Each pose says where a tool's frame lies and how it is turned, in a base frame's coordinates. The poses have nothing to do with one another.
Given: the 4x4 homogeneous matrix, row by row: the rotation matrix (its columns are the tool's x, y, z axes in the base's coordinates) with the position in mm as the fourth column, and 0 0 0 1 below. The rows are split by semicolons.
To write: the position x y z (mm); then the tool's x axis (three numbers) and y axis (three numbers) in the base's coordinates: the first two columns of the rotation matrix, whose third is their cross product. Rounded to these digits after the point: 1 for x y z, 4 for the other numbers. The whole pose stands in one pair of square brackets.
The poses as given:
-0.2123, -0.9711, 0.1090, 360.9; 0.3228, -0.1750, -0.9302, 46.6; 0.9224, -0.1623, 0.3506, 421.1; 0, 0, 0, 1
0.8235, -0.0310, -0.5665, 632.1; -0.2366, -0.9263, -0.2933, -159.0; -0.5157, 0.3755, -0.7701, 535.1; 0, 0, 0, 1
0.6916, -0.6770, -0.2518, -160.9; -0.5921, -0.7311, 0.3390, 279.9; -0.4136, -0.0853, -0.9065, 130.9; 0, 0, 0, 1
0.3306, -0.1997, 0.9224, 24.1; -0.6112, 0.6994, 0.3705, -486.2; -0.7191, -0.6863, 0.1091, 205.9; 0, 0, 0, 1
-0.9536, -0.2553, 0.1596, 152.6; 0.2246, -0.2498, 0.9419, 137.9; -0.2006, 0.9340, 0.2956, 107.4; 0, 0, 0, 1
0.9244, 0.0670, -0.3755, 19.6; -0.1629, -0.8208, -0.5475, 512.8; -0.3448, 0.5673, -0.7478, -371.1; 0, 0, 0, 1
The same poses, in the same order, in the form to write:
[360.9, 46.6, 421.1, -0.2123, 0.3228, 0.9224, -0.9711, -0.1750, -0.1623]
[632.1, -159.0, 535.1, 0.8235, -0.2366, -0.5157, -0.0310, -0.9263, 0.3755]
[-160.9, 279.9, 130.9, 0.6916, -0.5921, -0.4136, -0.6770, -0.7311, -0.0853]
[24.1, -486.2, 205.9, 0.3306, -0.6112, -0.7191, -0.1997, 0.6994, -0.6863]
[152.6, 137.9, 107.4, -0.9536, 0.2246, -0.2006, -0.2553, -0.2498, 0.9340]
[19.6, 512.8, -371.1, 0.9244, -0.1629, -0.3448, 0.0670, -0.8208, 0.5673]

